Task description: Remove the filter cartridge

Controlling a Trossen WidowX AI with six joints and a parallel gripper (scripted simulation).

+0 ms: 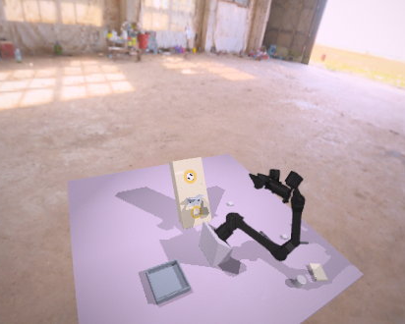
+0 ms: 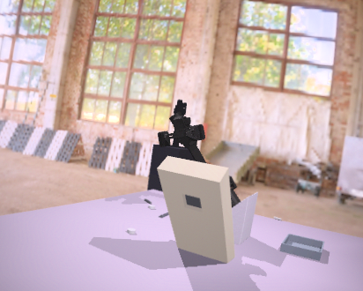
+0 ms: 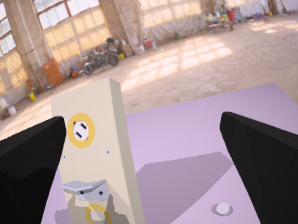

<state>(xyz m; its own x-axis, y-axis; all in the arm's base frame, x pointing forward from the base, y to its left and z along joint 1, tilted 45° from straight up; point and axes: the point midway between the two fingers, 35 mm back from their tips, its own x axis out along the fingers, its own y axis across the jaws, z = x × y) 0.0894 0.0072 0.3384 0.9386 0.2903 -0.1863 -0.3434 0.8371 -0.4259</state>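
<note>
Now: the round filter cartridge 220 mm ahead of my gripper tip, 260 mm to the left of it and 130 mm below it. From my gripper tip the other things lie so: tan block: 430 mm behind, 230 mm to the right, 350 mm below; then beige service panel: 180 mm ahead, 250 mm to the left, 210 mm below; then tray: 230 mm behind, 500 mm to the left, 350 mm below.
</note>
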